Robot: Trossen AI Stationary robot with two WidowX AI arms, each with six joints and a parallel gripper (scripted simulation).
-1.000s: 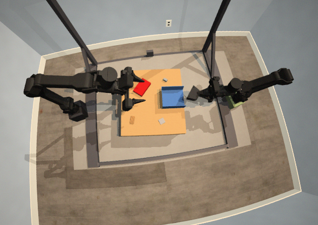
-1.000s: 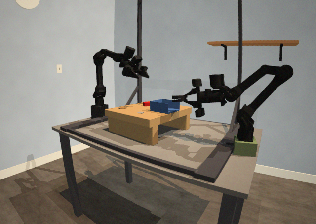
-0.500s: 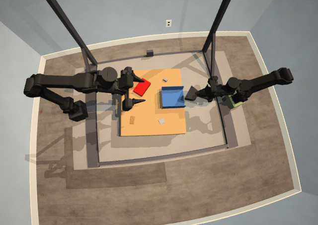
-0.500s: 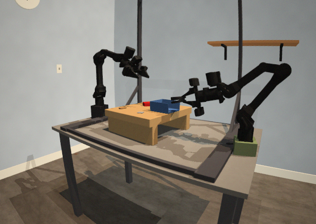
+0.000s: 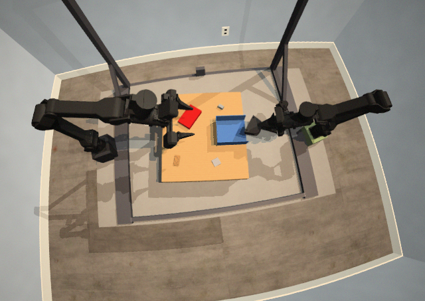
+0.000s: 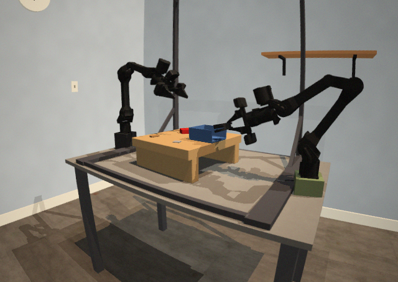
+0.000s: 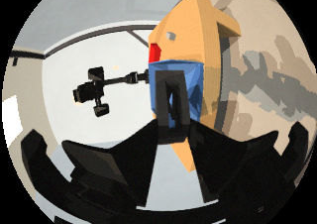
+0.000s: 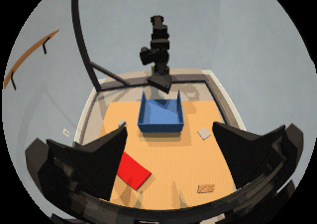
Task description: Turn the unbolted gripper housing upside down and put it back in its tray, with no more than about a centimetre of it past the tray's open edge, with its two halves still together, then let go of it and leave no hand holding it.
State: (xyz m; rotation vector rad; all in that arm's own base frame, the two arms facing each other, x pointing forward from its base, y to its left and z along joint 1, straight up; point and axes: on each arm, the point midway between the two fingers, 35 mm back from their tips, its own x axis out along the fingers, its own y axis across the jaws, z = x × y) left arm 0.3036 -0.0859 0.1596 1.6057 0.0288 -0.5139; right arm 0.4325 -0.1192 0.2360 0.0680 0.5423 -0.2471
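Now: the dark gripper housing 5 cm to the right of my left hand and 1 cm below it. From my left hand the other things lie so: orange wooden bench (26 cm to the right, 14 cm below, 1 cm behind); then blue tray (17 cm to the right, 6 cm below).
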